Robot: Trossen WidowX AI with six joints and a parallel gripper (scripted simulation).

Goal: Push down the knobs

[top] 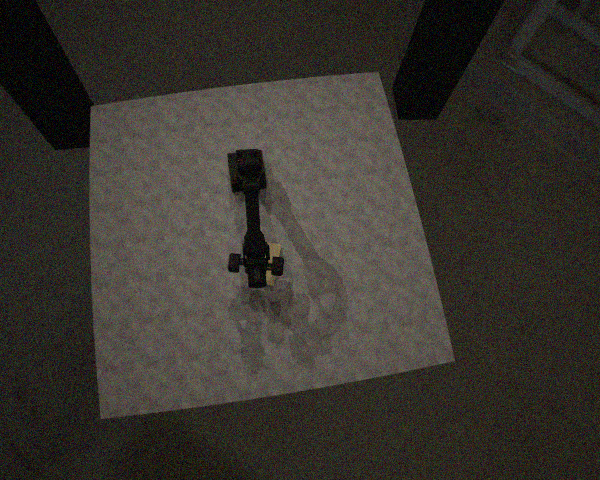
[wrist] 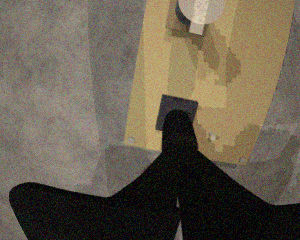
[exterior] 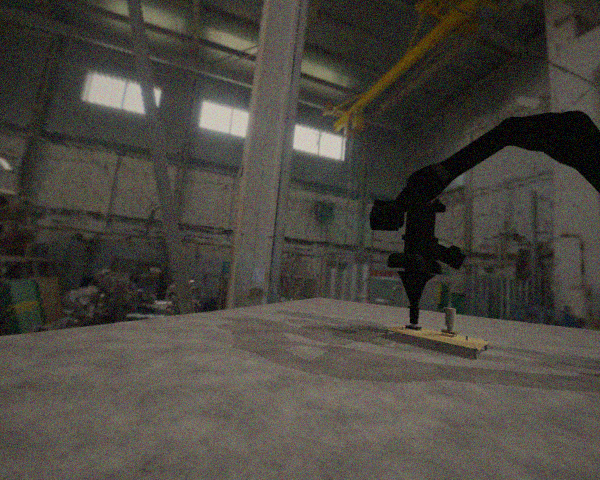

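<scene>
Right now my gripper tip is 1 cm above the dark knob. Also, from my gripper tip: white knob (7 cm behind, 1 cm to the left, 1 cm below).
</scene>
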